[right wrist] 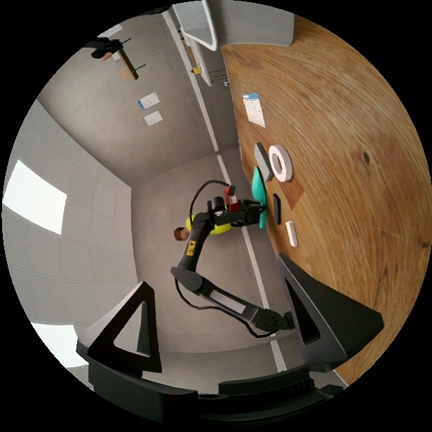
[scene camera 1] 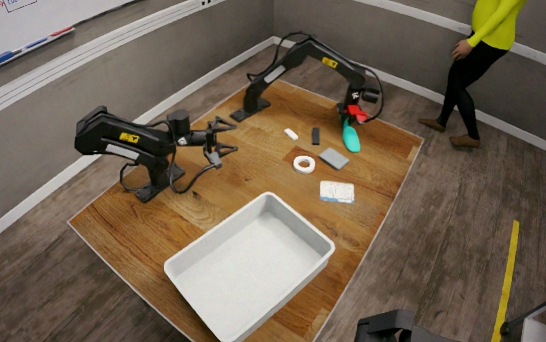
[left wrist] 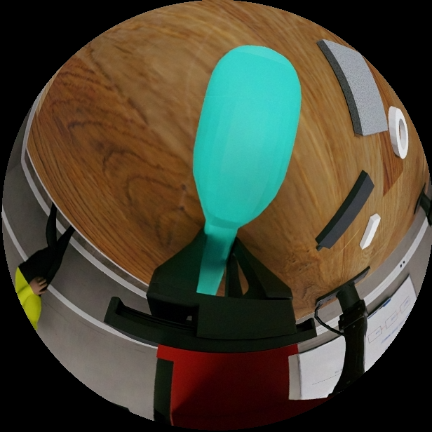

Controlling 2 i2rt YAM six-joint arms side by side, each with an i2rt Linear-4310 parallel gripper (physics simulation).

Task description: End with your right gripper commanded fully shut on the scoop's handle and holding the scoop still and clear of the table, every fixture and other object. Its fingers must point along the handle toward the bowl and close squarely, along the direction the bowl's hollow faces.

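Places are measured from the left arm's base along level axes (x right, y ahead, z up), in centimetres.
Pixels of known places: left gripper, fingertip midpoint: (scene camera 1: 344, 126); right gripper, fingertip midpoint: (scene camera 1: 237, 138); left arm's base, origin of the base link: (scene camera 1: 250, 110); right arm's base, origin of the base link: (scene camera 1: 160, 183).
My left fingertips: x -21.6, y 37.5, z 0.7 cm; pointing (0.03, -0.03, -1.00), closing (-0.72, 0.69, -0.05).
Note:
Ahead of a thing's pixels: the offset from my left fingertips to its top centre.
The turquoise scoop {dx +1.7, dy +2.3, dz +3.8 cm} (scene camera 1: 351, 138) (left wrist: 248, 135) (right wrist: 258, 187) is at or just above the table at the upper right in scene camera 1; whether it touches the table is unclear. In the left wrist view its bowl points up the picture, leaning a little right. My left gripper (scene camera 1: 345, 118) (left wrist: 217, 236) (right wrist: 264, 205) is shut on the scoop's handle, close behind the bowl, with a finger on each side. The handle's far end is partly hidden by the gripper. My right gripper (scene camera 1: 236, 138) is open and empty, above the table and well apart from the scoop.
A black bar {dx +14.1, dy -4.9, dz +0.3 cm} (scene camera 1: 315, 136) (left wrist: 346, 212), a small white block {dx +21.5, dy -12.4, dz +0.6 cm} (scene camera 1: 291, 134), a grey block {dx +20.1, dy +9.1, dz +0.8 cm} (scene camera 1: 333, 158) (left wrist: 357, 90) and a white ring {dx +31.0, dy +3.0, dz +0.8 cm} (scene camera 1: 298, 168) lie near the scoop. A white card {dx +32.1, dy +20.0, dz -0.5 cm} (scene camera 1: 337, 192) and a large white tray {dx +75.1, dy +21.6, dz +9.1 cm} (scene camera 1: 216, 233) are nearer the front. A person (scene camera 1: 467, 75) stands beyond the table.

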